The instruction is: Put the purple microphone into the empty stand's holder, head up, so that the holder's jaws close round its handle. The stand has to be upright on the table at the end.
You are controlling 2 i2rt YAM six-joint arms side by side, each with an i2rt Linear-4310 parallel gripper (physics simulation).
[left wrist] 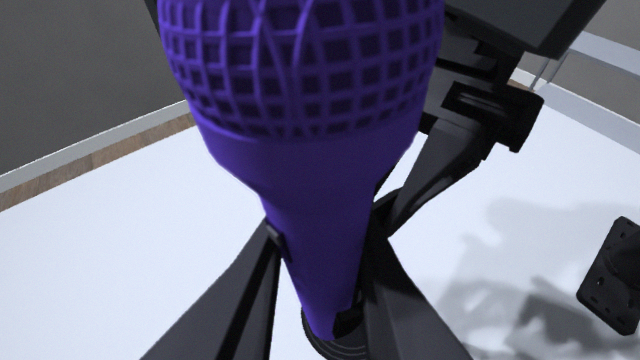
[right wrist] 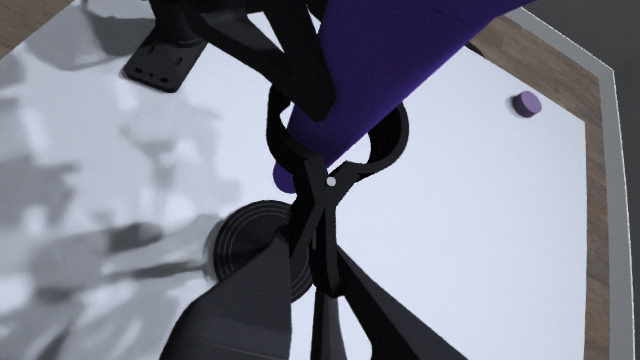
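Where they show: left gripper, between the fingertips: [left wrist: 321, 215] [right wrist: 373, 96]; right gripper, between the fingertips: [left wrist: 368, 226] [right wrist: 303, 244]; left arm's base, origin of its link: [right wrist: 185, 34]; right arm's base, origin of its link: [left wrist: 621, 269].
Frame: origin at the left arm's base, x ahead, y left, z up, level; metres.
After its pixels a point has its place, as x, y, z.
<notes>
The purple microphone [left wrist: 320, 170] @[0.204, -0.192, 0.320] [right wrist: 380, 60] @[0.220, -0.223, 0.282] is head up in the left wrist view. My left gripper [left wrist: 321, 215] @[0.227, -0.213, 0.259] is shut on its handle. In the right wrist view the lower handle passes between the open curved jaws of the stand's black holder [right wrist: 331, 167] @[0.229, -0.215, 0.204], and its tail end shows below the left jaw. My right gripper [right wrist: 303, 244] @[0.228, -0.255, 0.197] has its fingers on both sides of the holder's crossed handles, shut on them. The stand's round ridged base [left wrist: 345, 350] @[0.195, -0.213, 0.014] [right wrist: 240, 240] @[0.187, -0.249, 0.018] shows below, on the table. The stand's upright part is mostly hidden.
The white table [left wrist: 125, 250] @[0.509, -0.062, 0.000] [right wrist: 475, 225] @[0.501, -0.125, 0.000] has a wooden floor beyond its edge. A black slotted mounting plate [left wrist: 600, 285] @[-0.006, -0.512, 0.007] [right wrist: 160, 67] @[0.005, -0.074, 0.010] is on the table. A small purple cylinder [right wrist: 527, 104] @[0.589, 0.141, 0.019] lies near the table's edge. The right arm's dark body [left wrist: 505, 25] @[0.203, -0.258, 0.328] is close beside the microphone's head.
</notes>
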